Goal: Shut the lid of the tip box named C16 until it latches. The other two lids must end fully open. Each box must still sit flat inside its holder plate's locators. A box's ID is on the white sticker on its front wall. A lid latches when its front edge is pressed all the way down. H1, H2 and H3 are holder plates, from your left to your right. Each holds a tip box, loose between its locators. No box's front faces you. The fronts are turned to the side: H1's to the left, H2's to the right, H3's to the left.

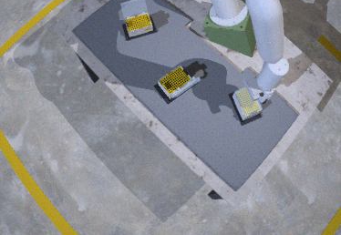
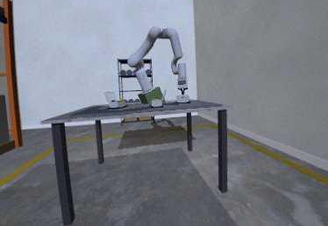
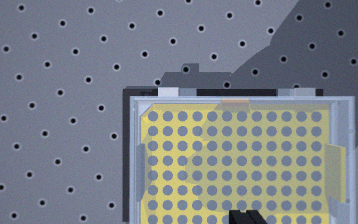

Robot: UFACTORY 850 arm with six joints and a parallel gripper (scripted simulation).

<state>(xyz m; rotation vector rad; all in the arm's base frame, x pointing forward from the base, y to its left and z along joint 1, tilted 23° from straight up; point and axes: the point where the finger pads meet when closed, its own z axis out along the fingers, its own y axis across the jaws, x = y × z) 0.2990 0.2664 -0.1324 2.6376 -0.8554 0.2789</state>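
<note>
Now: hand 30 mm short of the clear lid, 30 mm above it and 20 mm to the left of it. Round my hand: tip box: 50 mm below, 30 mm ahead, 20 mm to the right.
</note>
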